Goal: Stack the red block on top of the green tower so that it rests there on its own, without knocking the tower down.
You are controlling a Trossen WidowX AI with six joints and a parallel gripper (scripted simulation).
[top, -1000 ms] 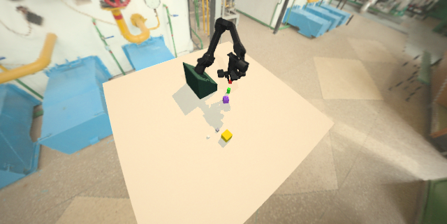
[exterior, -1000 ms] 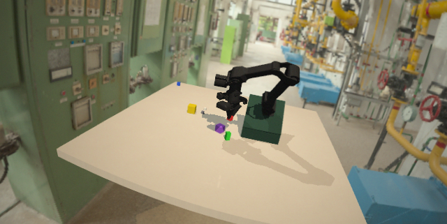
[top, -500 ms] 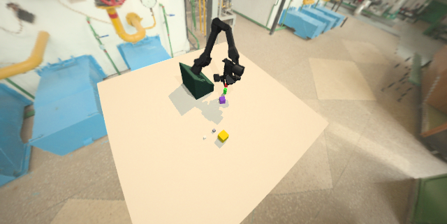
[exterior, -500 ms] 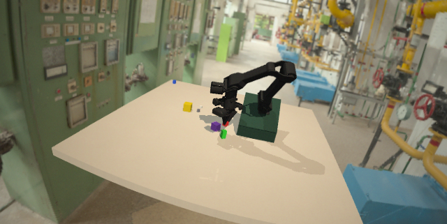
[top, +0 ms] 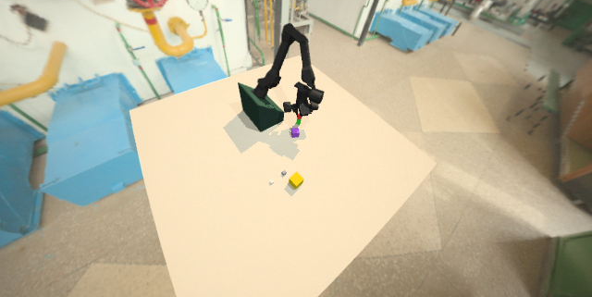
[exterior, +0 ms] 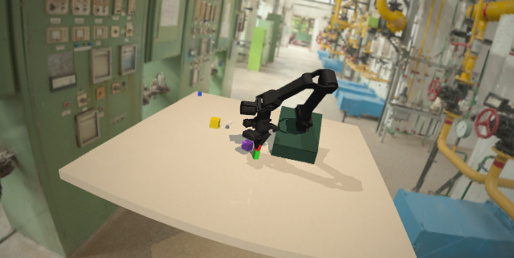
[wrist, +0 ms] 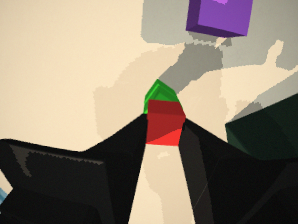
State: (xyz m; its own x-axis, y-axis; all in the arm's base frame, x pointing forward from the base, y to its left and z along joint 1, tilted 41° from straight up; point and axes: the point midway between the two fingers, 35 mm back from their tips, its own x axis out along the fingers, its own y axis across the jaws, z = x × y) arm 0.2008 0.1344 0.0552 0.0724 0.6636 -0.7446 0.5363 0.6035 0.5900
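My gripper tip is right at the small red block. Round my gripper tip: purple block 50 mm ahead, 80 mm to the right, 40 mm below; then small blue block 520 mm ahead, 780 mm to the right, 40 mm below; then yellow block 260 mm ahead, 270 mm to the right, 30 mm below.
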